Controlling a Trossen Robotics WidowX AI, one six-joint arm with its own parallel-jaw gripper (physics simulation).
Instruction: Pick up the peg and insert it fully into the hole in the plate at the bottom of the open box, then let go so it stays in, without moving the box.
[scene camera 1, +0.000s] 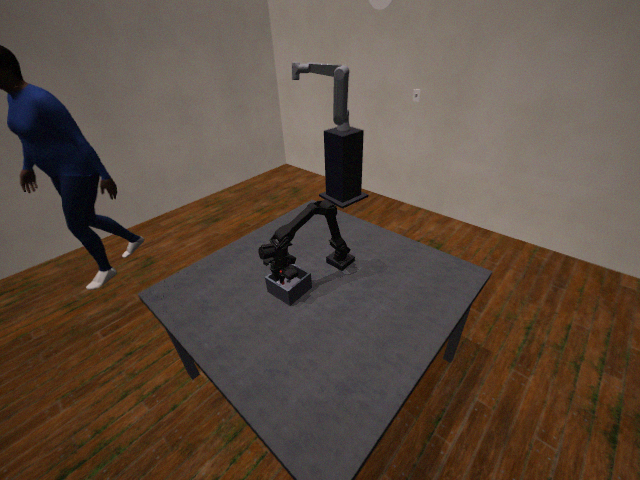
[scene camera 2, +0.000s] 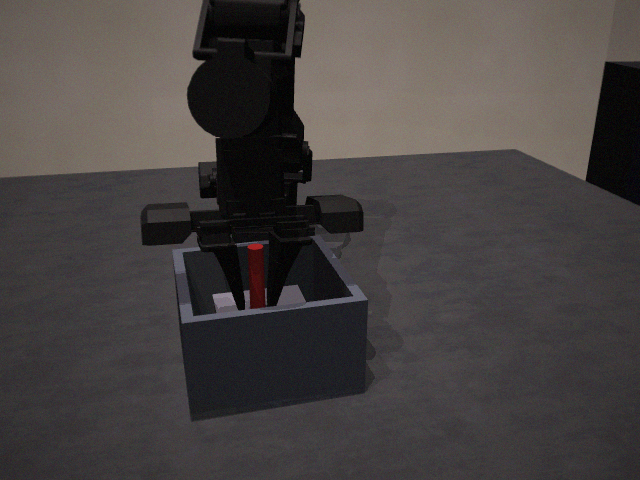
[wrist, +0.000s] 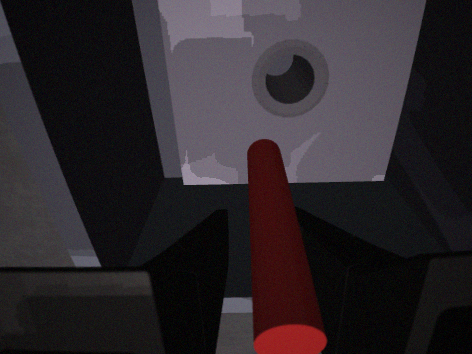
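Seen in the pictures: gripper, between the fingertips: (scene camera 1: 279, 281) (scene camera 2: 256, 313) (wrist: 256, 219); arm's base, origin of its link: (scene camera 1: 340, 258).
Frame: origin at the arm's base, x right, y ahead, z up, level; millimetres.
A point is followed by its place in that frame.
The red peg (scene camera 1: 280, 271) @[x 20, y 365, z 105 mm] (scene camera 2: 256, 276) @[x 19, y 369, z 78 mm] (wrist: 277, 240) @[x 21, y 355, z 83 mm] stands upright inside the open grey box (scene camera 1: 278, 290) @[x -11, y 407, z 29 mm] (scene camera 2: 273, 356) @[x 5, y 411, z 20 mm] (wrist: 237, 305) @[x 22, y 409, z 64 mm]. The pale plate (scene camera 2: 290, 295) @[x -13, y 302, z 24 mm] (wrist: 215, 100) @[x 41, y 342, z 24 mm] lies at the bottom of the box. In the wrist view its round hole (wrist: 292, 89) @[x 10, y 338, z 7 mm] shows without the peg in it, beyond the peg's lower end. My gripper (scene camera 2: 256, 306) @[x 20, y 379, z 46 mm] (wrist: 256, 219) @[x 20, y 379, z 46 mm] reaches down into the box, a finger on each side of the peg. The fingers are partly closed. A gap shows between the left finger and the peg; the right finger is close to it or touching. The peg's foot is hidden in scene camera 2.
The box's four walls stand around the fingers. The box sits on the grey table (scene camera 1: 330, 351) @[x -392, y 406, z -34 mm] (scene camera 2: 491, 335) @[x -232, y 300, z -34 mm], near my arm's base (scene camera 1: 340, 259) @[x -21, y 19, z 16 mm]. Behind the table a grey arm stands on a dark pedestal (scene camera 1: 343, 165). A person in blue (scene camera 1: 49, 134) is at the left, off the table.
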